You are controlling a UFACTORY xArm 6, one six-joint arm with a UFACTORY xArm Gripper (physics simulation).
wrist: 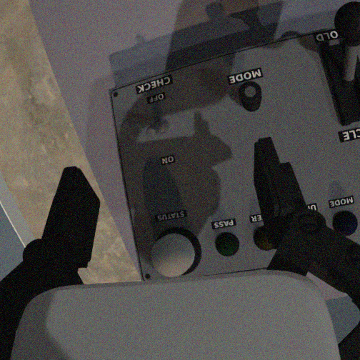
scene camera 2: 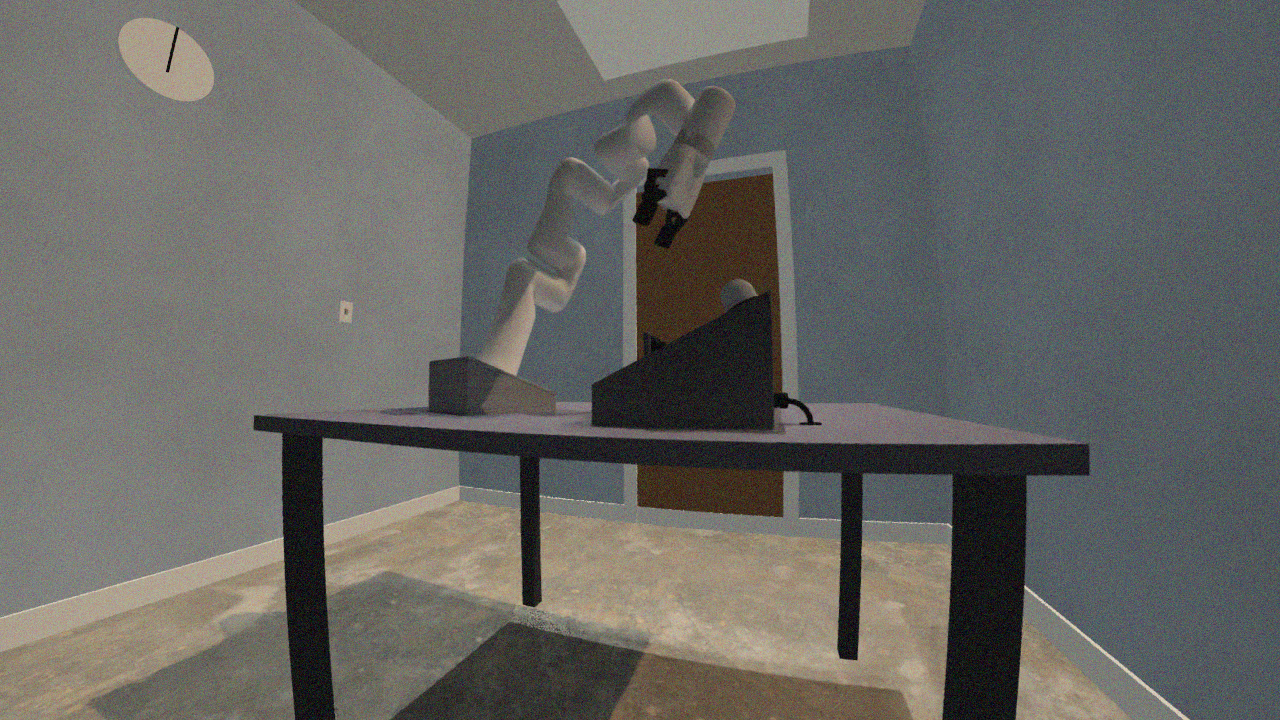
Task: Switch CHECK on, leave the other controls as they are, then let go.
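Seen in the pictures: gripper, between the fingertips: (scene camera 2: pixel 651 235); arm's base, origin of its link: (scene camera 2: pixel 494 377).
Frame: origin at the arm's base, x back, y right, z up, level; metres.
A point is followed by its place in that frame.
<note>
The sloped dark console (scene camera 2: pixel 707 380) @(y 0.334, x -0.494, z -0.014 m) (wrist: pixel 305 115) stands on the table. In the wrist view its labels appear upside down. The CHECK switch (wrist: pixel 159 126) is a small toggle in shadow between its OFF label (wrist: pixel 156 97) and its ON label (wrist: pixel 167 160); its lean is too dim to tell. The switch does not show in the scene view. My gripper (scene camera 2: pixel 652 232) @(y 0.179, x -0.400, z 0.248 m) (wrist: pixel 168 171) is open wide and empty, high above the console. In the wrist view the switch appears between the two spread fingers, apart from both.
A MODE knob (wrist: pixel 250 95) is beside CHECK. The CYCLE lever (wrist: pixel 350 62) stands at the wrist view's right edge. A pale STATUS dome (scene camera 2: pixel 739 291) @(y 0.305, x -0.541, z 0.110 m) (wrist: pixel 173 254), a green PASS lamp (wrist: pixel 227 244) and a blue lamp (wrist: pixel 345 222) are also on the console. A cable (scene camera 2: pixel 802 408) @(y 0.273, x -0.630, z -0.055 m) leaves its back.
</note>
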